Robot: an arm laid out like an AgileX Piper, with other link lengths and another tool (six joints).
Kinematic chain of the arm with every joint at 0, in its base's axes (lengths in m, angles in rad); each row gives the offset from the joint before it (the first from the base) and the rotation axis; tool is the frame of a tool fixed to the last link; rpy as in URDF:
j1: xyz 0 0 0.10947 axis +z
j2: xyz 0 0 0 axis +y
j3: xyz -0.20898 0 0.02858 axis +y
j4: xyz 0.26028 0 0.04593 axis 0.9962 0 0.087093
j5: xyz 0 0 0 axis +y
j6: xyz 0.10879 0 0.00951 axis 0.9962 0 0.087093
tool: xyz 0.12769 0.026 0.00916 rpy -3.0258 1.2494 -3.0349
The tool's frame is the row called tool.
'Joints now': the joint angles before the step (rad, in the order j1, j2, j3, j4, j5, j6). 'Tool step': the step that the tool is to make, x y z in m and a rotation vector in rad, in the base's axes. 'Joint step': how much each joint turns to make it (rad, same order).
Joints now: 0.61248 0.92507 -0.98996 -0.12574 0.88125 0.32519
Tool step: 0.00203 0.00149 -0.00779 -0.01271 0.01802 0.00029
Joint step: 0.00004 0.02442 -0.00001 -0.00004 -0.00237 0.00006
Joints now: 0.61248 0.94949 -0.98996 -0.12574 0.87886 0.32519
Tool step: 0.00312 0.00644 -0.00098 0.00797 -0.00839 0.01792
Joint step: 0.00002 0.01875 -0.00002 0.01571 -0.03204 -0.01831
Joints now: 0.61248 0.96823 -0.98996 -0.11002 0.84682 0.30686
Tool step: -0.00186 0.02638 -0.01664 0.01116 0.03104 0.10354
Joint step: 0.00002 0.07918 -0.00003 0.12723 -0.06486 -0.13548
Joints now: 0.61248 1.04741 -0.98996 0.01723 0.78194 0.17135
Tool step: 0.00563 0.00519 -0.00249 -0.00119 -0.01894 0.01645
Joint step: 0.00000 0.02556 0.00000 0.00674 -0.04003 -0.02532
